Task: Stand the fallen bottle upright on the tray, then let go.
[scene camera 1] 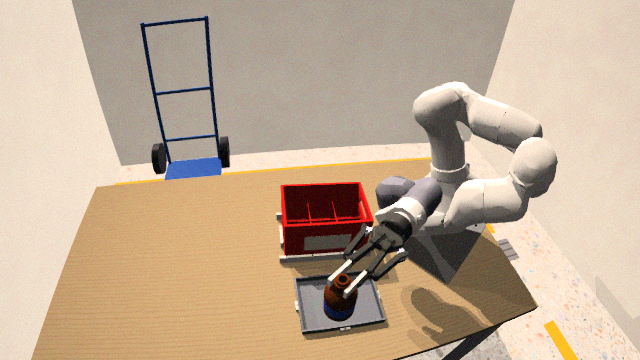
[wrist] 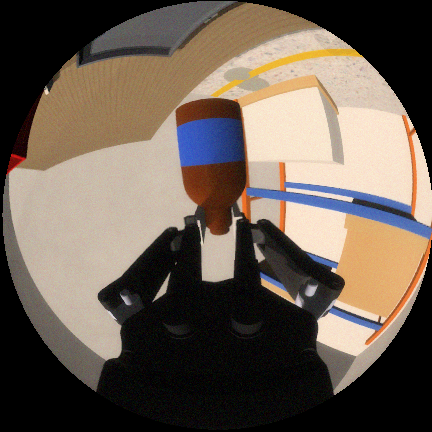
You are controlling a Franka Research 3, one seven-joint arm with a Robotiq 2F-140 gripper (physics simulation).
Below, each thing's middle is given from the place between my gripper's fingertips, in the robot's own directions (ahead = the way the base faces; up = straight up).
Now: the brown bottle (scene camera 1: pixel 336 308) 60 mm below my hand, 20 mm to the right of it and 20 mm behind it.
